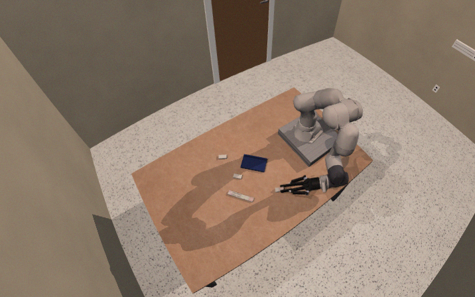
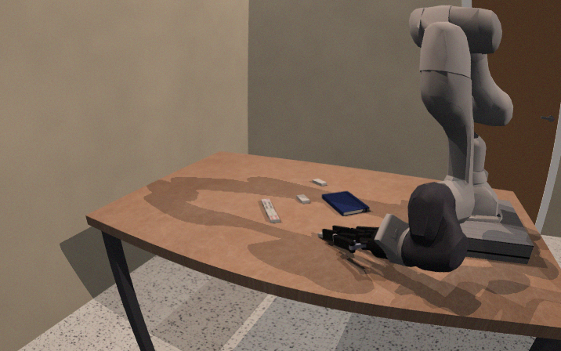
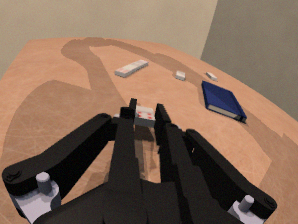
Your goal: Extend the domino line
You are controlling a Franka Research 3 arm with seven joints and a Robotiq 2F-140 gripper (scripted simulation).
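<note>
Right now the domino is 3 cm ahead of my hand, 2 cm to the right of it and 2 cm below it. From my hand the other things lie so: dark blue book 5 cm ahead, 27 cm to the right, 3 cm below.
</note>
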